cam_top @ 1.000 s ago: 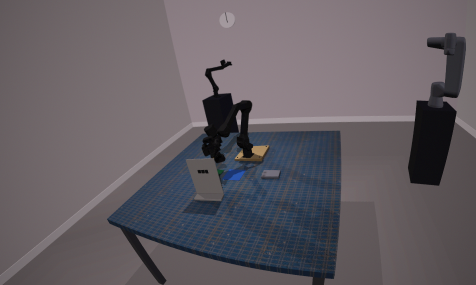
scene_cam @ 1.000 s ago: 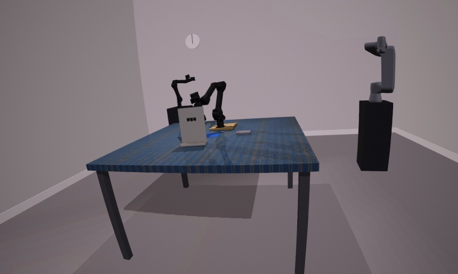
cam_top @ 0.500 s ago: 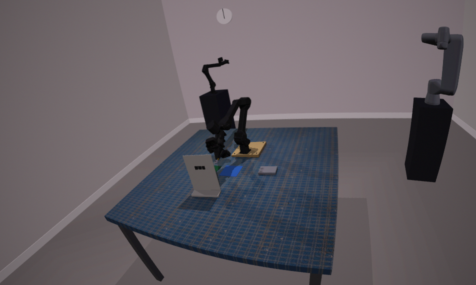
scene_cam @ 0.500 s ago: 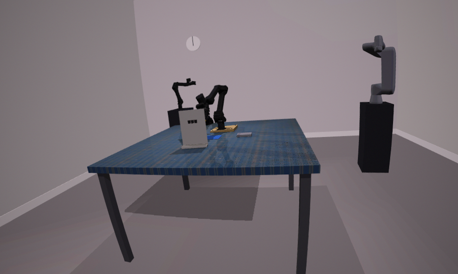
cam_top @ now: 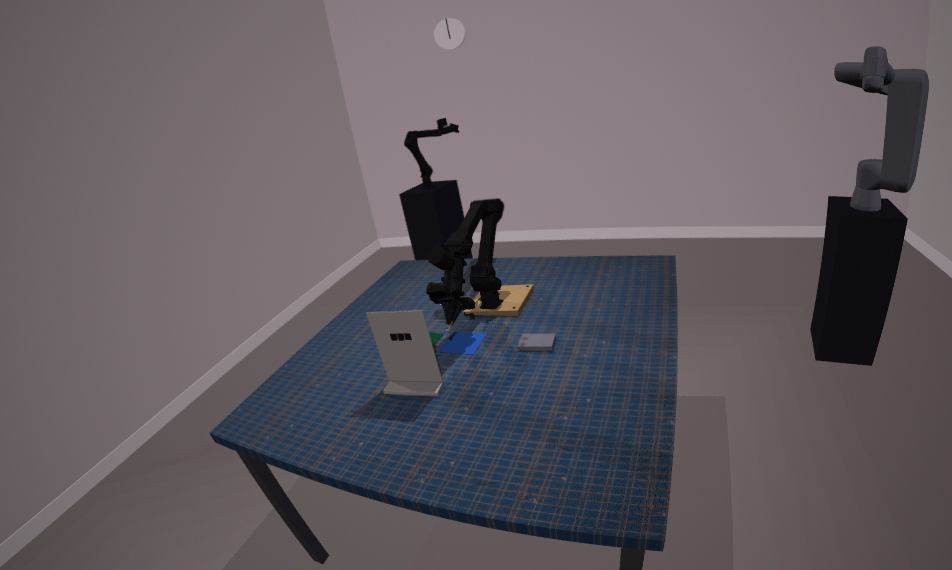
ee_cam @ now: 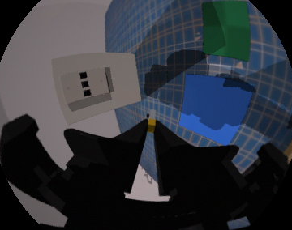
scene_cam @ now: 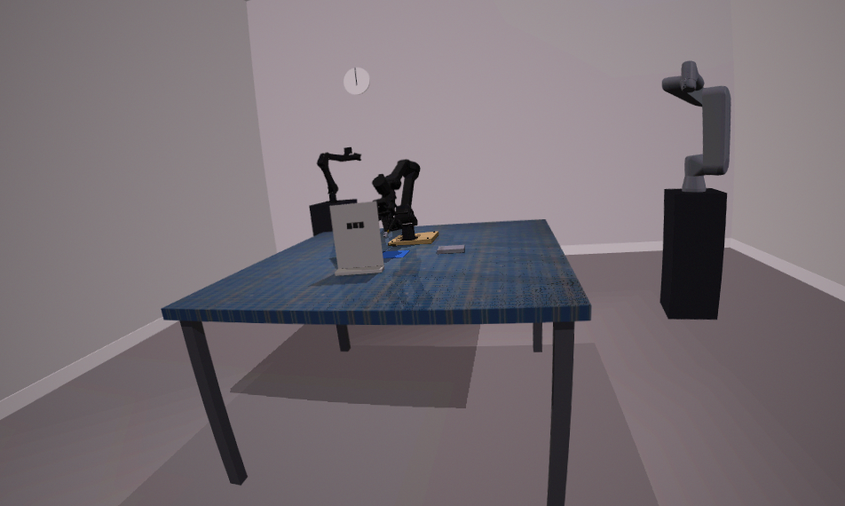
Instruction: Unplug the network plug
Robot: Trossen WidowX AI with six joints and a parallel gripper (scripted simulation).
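Now: gripper tip 100 mm above the blue marked square, 60 mm past it and 10 mm to the left of it. Also, from my gripper tip: green patch (160 mm to the right, 100 mm below, 40 mm behind); then upright panel (180 mm ahead, 30 mm to the right); then network plug (right at my gripper tip).
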